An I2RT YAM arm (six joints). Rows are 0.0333 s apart.
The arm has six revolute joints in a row. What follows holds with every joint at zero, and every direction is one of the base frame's. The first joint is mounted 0.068 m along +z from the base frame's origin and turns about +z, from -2.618 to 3.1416 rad. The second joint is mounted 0.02 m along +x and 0.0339 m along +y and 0.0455 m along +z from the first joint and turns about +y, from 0 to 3.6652 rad. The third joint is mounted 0.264 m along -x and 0.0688 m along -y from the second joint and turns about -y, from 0 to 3.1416 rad. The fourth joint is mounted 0.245 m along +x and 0.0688 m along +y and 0.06 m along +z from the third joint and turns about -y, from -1.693 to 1.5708 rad. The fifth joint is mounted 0.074 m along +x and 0.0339 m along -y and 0.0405 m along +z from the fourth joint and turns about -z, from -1.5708 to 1.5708 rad. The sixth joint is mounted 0.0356 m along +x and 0.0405 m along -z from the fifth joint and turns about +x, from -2.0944 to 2.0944 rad. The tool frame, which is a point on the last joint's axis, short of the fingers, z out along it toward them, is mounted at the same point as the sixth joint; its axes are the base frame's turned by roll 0, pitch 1.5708 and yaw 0 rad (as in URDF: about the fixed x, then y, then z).
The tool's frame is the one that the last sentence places.
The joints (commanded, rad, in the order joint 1, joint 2, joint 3, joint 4, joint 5, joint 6), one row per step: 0.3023 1.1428 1.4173 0.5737 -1.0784 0.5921; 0.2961 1.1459 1.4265 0.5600 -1.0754 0.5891; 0.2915 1.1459 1.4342 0.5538 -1.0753 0.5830; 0.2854 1.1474 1.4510 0.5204 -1.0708 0.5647; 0.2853 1.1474 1.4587 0.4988 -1.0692 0.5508; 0.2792 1.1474 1.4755 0.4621 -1.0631 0.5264; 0.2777 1.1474 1.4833 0.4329 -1.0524 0.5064; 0.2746 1.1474 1.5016 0.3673 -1.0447 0.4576; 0.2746 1.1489 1.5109 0.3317 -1.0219 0.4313; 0.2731 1.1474 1.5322 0.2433 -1.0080 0.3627; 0.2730 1.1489 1.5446 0.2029 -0.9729 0.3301; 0.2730 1.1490 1.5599 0.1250 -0.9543 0.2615; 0.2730 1.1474 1.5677 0.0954 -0.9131 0.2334; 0.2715 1.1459 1.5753 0.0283 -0.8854 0.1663; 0.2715 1.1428 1.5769 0.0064 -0.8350 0.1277; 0.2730 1.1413 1.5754 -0.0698 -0.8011 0.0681; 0.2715 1.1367 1.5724 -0.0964 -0.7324 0.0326; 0.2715 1.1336 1.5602 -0.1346 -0.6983 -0.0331
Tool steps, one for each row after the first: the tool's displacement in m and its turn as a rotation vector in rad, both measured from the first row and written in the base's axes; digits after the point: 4 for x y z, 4 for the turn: 0.0011 -0.0010 0.0013 -0.0002 0.0051 -0.0093; 0.0005 -0.0021 0.0031 0.0000 -0.0020 -0.0161; 0.0007 -0.0033 0.0055 -0.0030 -0.0008 -0.0317; 0.0007 -0.0033 0.0064 -0.0068 -0.0002 -0.0377; 0.0004 -0.0047 0.0088 -0.0100 -0.0026 -0.0566; 0.0011 -0.0050 0.0093 -0.0107 0.0014 -0.0725; 0.0019 -0.0055 0.0101 -0.0243 0.0024 -0.0978; 0.0035 -0.0055 0.0104 -0.0216 0.0091 -0.1238; 0.0040 -0.0059 0.0104 -0.0428 0.0098 -0.1586; 0.0054 -0.0063 0.0112 -0.0381 0.0147 -0.1975; 0.0068 -0.0063 0.0095 -0.0617 0.0129 -0.2344; 0.0072 -0.0071 0.0102 -0.0548 0.0144 -0.2784; 0.0089 -0.0075 0.0073 -0.0787 0.0111 -0.3241; 0.0097 -0.0085 0.0069 -0.0741 0.0020 -0.3809; 0.0130 -0.0082 0.0002 -0.1107 0.0223 -0.4256; 0.0147 -0.0098 -0.0017 -0.1106 0.0266 -0.5003; 0.0177 -0.0099 -0.0082 -0.1444 0.0145 -0.5490
